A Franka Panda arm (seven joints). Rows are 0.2 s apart.
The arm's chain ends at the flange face. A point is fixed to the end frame.
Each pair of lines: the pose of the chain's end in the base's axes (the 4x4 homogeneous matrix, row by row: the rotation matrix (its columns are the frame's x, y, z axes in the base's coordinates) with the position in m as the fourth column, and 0 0 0 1 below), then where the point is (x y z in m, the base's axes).
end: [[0.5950 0.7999 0.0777 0.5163], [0.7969 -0.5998 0.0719 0.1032], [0.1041 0.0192 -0.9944 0.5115], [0 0 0 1]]
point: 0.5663 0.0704 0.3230
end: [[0.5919 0.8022 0.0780 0.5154], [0.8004 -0.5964 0.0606 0.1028], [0.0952 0.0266 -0.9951 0.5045], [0 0 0 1]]
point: 0.5656 0.0680 0.3164
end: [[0.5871 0.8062 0.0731 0.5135], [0.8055 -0.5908 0.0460 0.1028], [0.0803 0.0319 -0.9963 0.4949], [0 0 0 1]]
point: 0.5631 0.0655 0.3071
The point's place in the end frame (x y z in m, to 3 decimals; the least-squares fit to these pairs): -0.016 0.056 0.189
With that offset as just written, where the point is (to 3 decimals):
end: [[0.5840 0.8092 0.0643 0.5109], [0.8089 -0.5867 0.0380 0.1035], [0.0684 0.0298 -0.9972 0.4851], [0 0 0 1]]
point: 0.559 0.065 0.297
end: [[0.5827 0.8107 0.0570 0.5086], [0.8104 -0.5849 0.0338 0.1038], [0.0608 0.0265 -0.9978 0.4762], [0 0 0 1]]
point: 0.555 0.064 0.288
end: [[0.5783 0.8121 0.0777 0.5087], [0.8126 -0.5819 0.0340 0.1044], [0.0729 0.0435 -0.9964 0.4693], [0 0 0 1]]
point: 0.560 0.065 0.282
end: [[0.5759 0.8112 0.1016 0.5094], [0.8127 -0.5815 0.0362 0.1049], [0.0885 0.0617 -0.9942 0.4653], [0 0 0 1]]
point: 0.565 0.066 0.279
